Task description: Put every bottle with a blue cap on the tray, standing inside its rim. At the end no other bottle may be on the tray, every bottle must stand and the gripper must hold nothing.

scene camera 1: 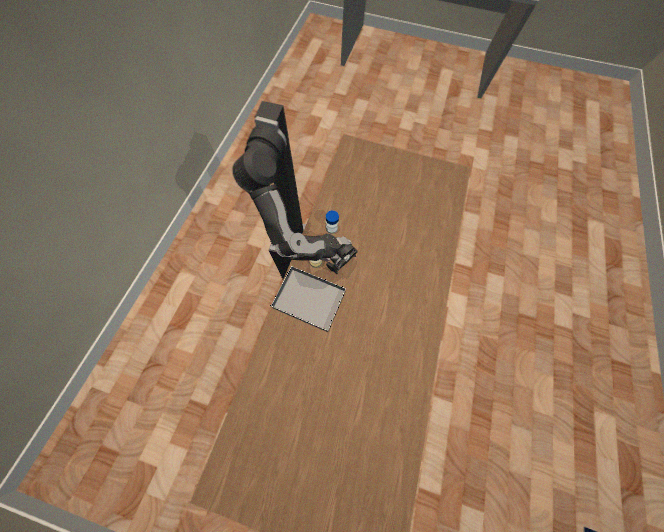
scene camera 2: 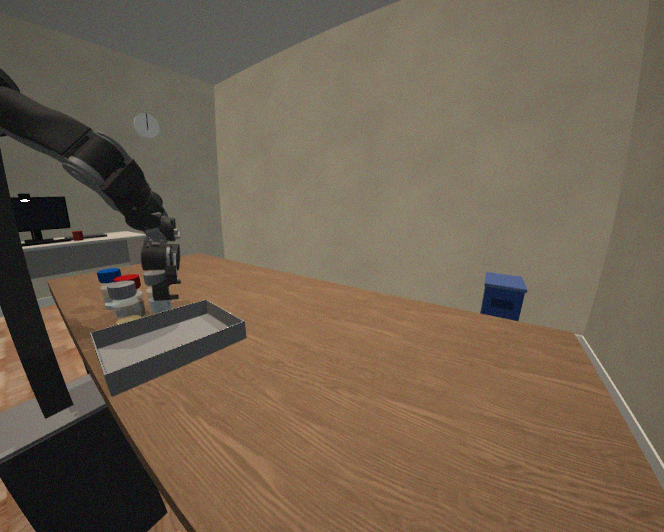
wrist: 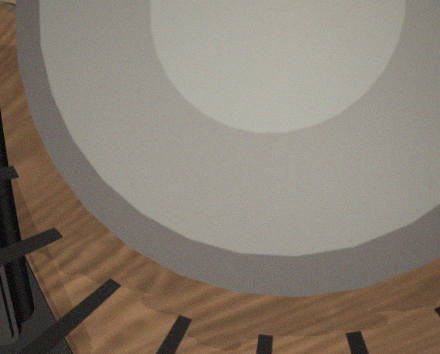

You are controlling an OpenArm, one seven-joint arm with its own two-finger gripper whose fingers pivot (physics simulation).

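A bottle with a blue cap (scene camera 1: pixel 332 217) (scene camera 2: pixel 109 274) stands on the table, beyond the other bottles in the second scene view. A red-capped bottle (scene camera 2: pixel 128 279) stands near it. A grey-capped bottle (scene camera 2: pixel 121 289) with yellow contents stands close to the tray (scene camera 1: pixel 310 303) (scene camera 2: pixel 166 338), which holds no bottle. Another grey-capped bottle (scene camera 2: pixel 153 277) stands right at my gripper, partly hidden by it. My gripper (scene camera 1: pixel 343 260) (scene camera 2: pixel 167 297) is open and low, pointing down at this bottle. A large pale grey cap (wrist: pixel 275 190) fills most of the wrist view, very near the camera.
The bottles stand close together between the arm's post (scene camera 2: pixel 27 310) and my gripper, near the table edge. The tray has a raised dark rim. A desk with a monitor (scene camera 2: pixel 47 213) stands behind, and a blue bin (scene camera 2: pixel 502 296) stands beyond the table.
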